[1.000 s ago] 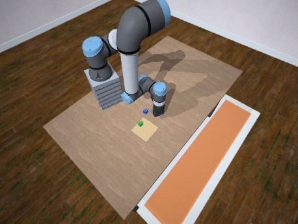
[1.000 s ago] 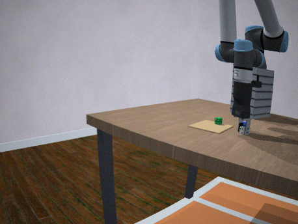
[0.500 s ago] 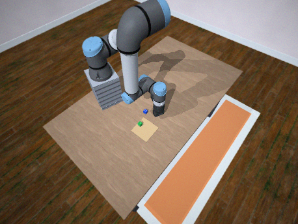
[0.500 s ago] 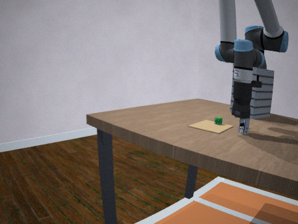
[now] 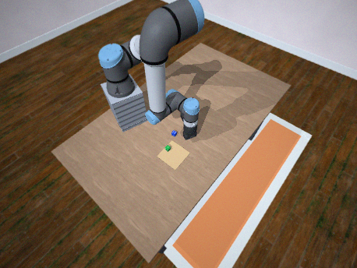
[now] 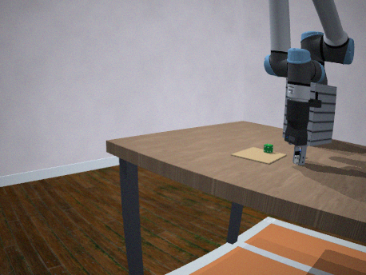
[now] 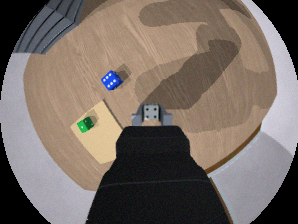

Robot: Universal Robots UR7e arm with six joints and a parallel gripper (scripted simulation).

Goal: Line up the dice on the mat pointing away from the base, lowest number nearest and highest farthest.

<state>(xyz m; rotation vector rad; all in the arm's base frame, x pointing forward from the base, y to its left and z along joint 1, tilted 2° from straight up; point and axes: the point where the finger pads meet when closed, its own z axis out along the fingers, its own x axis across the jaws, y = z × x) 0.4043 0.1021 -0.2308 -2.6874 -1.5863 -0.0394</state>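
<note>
My gripper is now 10 mm above the white die. From my hand the other things lie so: tan mat: 140 mm to the right, 20 mm below; green die: 40 mm behind, 140 mm to the right; blue die: 80 mm behind, 30 mm to the right, 10 mm below.
</note>
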